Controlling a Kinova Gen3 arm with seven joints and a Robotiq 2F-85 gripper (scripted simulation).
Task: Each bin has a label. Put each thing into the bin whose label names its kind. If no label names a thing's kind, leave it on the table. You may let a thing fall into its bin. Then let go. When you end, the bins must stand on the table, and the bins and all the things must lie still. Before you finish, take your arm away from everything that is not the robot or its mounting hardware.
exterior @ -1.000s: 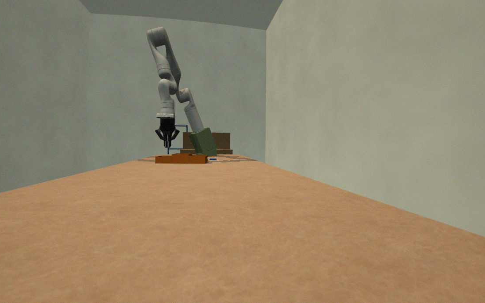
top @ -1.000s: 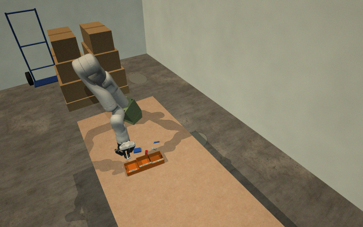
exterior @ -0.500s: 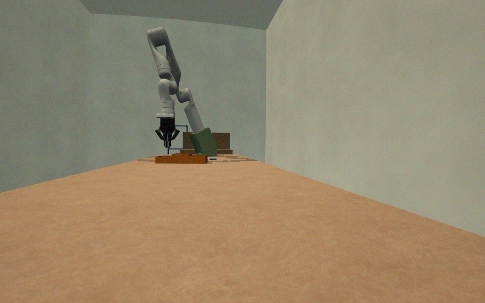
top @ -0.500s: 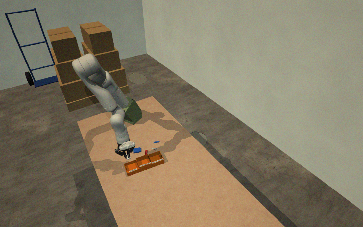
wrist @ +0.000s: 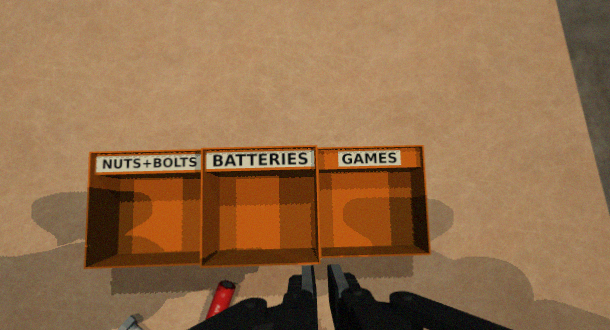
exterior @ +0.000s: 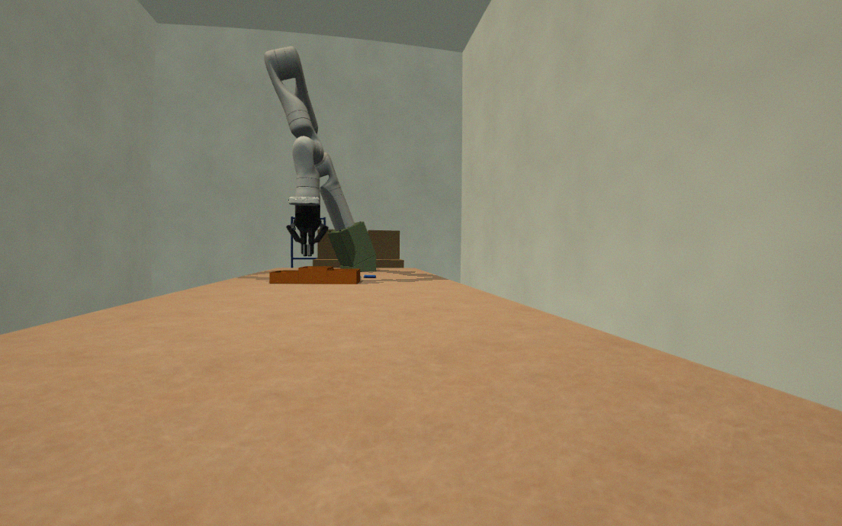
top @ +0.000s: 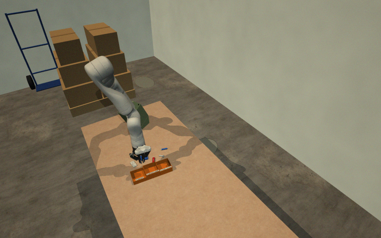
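My hand is 9 cm above the white domino, 8 cm past it and 4 cm to the left of it. From my hand the other things lie so: joined orange bins (7 cm below, 5 cm ahead, 4 cm to the left); red battery (9 cm to the left, 9 cm below, 4 cm behind); blue block (10 cm behind, 9 cm below, 4 cm to the left).
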